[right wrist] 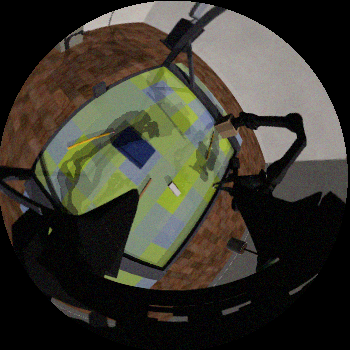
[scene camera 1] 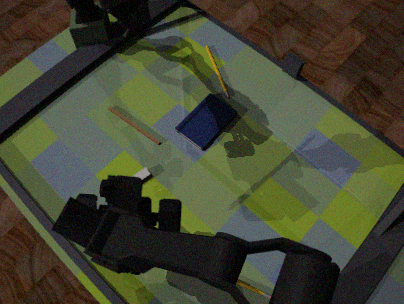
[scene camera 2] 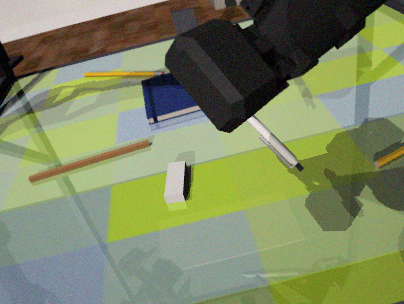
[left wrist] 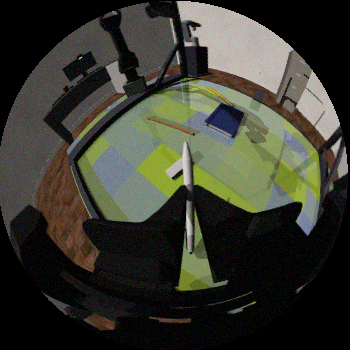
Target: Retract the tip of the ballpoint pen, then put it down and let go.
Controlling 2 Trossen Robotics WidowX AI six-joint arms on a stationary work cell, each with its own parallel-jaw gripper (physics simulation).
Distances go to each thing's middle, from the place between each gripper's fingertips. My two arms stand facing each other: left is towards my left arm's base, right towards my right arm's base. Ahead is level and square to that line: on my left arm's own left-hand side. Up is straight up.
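Scene:
Ballpoint pen (scene camera 2: 253, 121), relative to my right hand: 21 cm to the left of it, 17 cm ahead of it, 21 cm below it.
Relative to my left hand, the pen is 20 mm to the left, 10 mm ahead and 10 mm below.

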